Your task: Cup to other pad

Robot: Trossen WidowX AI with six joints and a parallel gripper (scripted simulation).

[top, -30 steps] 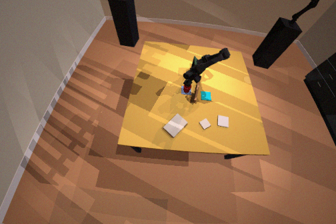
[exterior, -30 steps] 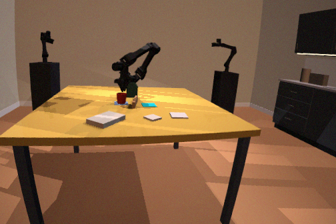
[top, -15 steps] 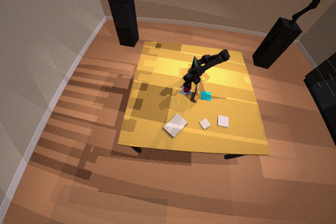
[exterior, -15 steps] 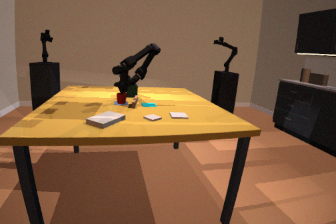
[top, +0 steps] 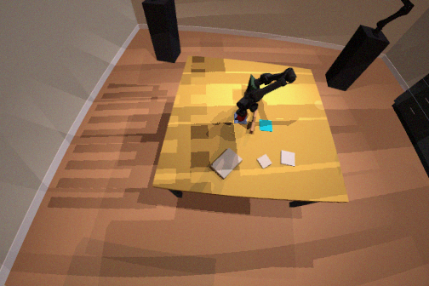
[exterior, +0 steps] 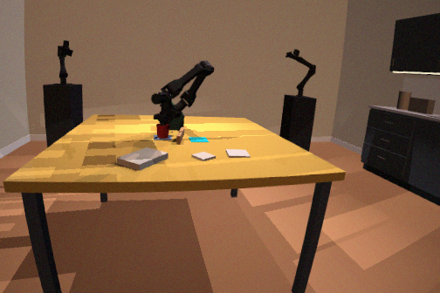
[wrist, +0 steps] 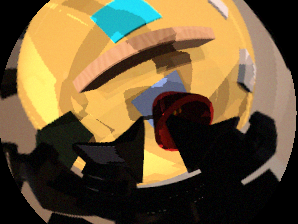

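My gripper tip is 30 mm short of the light blue pad, 10 mm to the left of it and 50 mm above it. From my gripper tip the other things lie so: red cup (30 mm ahead, 10 mm to the right); then wooden stick (40 mm ahead, 90 mm to the left, 30 mm below); then teal pad (40 mm ahead, 190 mm to the left, 50 mm below).
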